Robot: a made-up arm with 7 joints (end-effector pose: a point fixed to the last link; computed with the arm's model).
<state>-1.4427 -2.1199 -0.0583 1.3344 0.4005 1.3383 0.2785</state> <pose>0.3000 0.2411 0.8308 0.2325 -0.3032 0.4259</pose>
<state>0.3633 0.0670 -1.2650 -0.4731 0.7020 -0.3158 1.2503</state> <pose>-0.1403 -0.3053 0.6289 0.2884 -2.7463 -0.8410</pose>
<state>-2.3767 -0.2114 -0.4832 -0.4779 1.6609 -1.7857 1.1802</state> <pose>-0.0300 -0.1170 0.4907 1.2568 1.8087 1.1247</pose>
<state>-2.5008 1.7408 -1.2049 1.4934 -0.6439 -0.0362 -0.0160</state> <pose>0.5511 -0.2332 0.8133 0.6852 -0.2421 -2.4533</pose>
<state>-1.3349 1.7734 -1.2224 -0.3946 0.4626 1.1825 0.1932</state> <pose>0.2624 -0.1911 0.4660 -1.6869 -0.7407 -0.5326</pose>
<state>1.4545 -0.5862 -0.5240 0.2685 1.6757 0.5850 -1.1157</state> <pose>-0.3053 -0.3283 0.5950 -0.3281 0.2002 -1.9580</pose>
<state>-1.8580 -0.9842 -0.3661 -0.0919 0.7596 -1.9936 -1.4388</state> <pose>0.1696 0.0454 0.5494 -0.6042 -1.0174 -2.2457</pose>
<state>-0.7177 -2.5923 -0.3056 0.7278 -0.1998 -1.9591 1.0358</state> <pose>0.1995 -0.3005 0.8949 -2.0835 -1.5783 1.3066</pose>
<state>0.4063 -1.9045 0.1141 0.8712 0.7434 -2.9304 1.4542</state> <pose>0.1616 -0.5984 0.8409 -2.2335 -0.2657 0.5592</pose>
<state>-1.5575 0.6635 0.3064 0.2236 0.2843 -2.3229 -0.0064</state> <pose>0.4581 -0.2454 0.2283 1.5447 -0.2194 -0.6613</pose>
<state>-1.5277 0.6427 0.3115 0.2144 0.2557 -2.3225 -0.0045</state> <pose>0.4527 -0.2541 0.2274 1.5531 -0.2509 -0.6791</pose>
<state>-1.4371 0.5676 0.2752 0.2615 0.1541 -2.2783 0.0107</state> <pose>0.4638 -0.2821 0.2426 1.5881 -0.4502 -0.7407</pose>
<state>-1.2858 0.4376 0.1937 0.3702 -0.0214 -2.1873 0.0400</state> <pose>0.4841 -0.3409 0.2778 1.6201 -0.8312 -0.8926</pose>
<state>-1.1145 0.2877 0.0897 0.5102 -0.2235 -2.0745 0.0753</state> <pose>0.4920 -0.4271 0.3225 1.5973 -1.2789 -1.1538</pose>
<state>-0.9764 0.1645 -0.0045 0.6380 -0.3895 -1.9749 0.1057</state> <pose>0.4808 -0.5112 0.3573 1.5201 -1.6300 -1.4508</pose>
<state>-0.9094 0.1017 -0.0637 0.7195 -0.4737 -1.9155 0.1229</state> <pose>0.4697 -0.5606 0.3742 1.4533 -1.7984 -1.6495</pose>
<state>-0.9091 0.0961 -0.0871 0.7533 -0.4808 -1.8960 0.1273</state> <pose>0.4726 -0.5723 0.3791 1.4379 -1.8238 -1.7025</pose>
